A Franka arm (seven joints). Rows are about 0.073 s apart.
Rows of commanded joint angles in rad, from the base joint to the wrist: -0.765 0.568 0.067 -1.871 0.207 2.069 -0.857; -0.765 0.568 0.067 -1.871 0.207 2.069 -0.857; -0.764 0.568 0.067 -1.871 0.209 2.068 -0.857; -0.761 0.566 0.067 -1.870 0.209 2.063 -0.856; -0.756 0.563 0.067 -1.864 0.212 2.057 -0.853; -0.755 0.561 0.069 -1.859 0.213 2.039 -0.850; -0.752 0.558 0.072 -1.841 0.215 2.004 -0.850; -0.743 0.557 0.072 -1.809 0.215 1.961 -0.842; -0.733 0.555 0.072 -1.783 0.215 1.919 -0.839; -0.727 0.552 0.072 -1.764 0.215 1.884 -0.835; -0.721 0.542 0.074 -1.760 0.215 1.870 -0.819; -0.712 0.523 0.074 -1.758 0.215 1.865 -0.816; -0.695 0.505 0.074 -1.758 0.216 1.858 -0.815; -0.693 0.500 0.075 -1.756 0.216 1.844 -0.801; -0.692 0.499 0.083 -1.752 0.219 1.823 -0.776; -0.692 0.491 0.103 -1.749 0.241 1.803 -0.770
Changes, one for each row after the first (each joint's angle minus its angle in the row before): 0.000 0.000 0.000 0.000 0.000 0.000 0.000; 0.001 0.000 0.000 0.000 0.002 -0.001 0.000; 0.003 -0.002 0.000 0.001 0.000 -0.005 0.001; 0.005 -0.003 0.000 0.006 0.003 -0.006 0.003; 0.001 -0.002 0.002 0.005 0.001 -0.018 0.003; 0.003 -0.003 0.003 0.018 0.002 -0.035 0.000; 0.009 -0.001 0.000 0.032 0.000 -0.043 0.008; 0.010 -0.002 0.000 0.026 0.000 -0.042 0.003; 0.006 -0.003 0.000 0.019 0.000 -0.035 0.004; 0.006 -0.010 0.002 0.004 0.000 -0.014 0.016; 0.009 -0.019 0.000 0.002 0.000 -0.005 0.003; 0.017 -0.018 0.000 0.000 0.001 -0.007 0.001; 0.002 -0.005 0.001 0.002 0.000 -0.014 0.014; 0.001 -0.001 0.008 0.004 0.003 -0.021 0.025; 0.000 -0.008 0.020 0.003 0.022 -0.020 0.006
